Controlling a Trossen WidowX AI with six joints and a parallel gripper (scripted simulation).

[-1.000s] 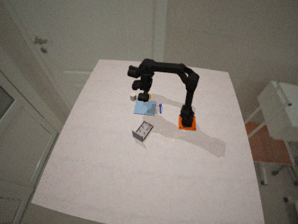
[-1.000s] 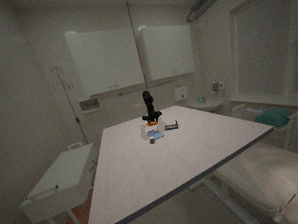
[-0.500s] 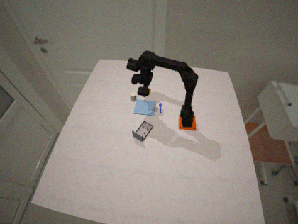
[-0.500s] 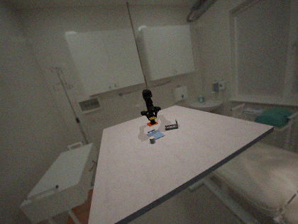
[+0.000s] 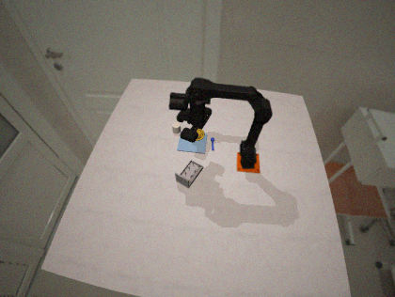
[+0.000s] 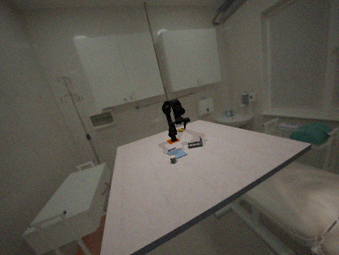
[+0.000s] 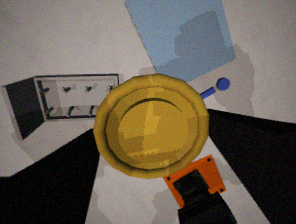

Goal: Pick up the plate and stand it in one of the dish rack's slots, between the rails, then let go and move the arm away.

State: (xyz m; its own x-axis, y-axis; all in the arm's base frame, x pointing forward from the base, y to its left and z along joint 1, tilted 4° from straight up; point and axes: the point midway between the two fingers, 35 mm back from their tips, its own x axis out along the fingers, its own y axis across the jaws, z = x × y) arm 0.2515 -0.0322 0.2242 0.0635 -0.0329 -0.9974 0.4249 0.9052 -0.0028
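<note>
Now: the grey dish rack 3 cm ahead of my gripper tip, 10 cm to the left of it and 16 cm below it. Round my gripper tip: blue spoon 9 cm behind, 9 cm to the right, 17 cm below; then yellow plate 1 cm above; then blue mat 2 cm ahead, 10 cm to the right, 18 cm below.
</note>
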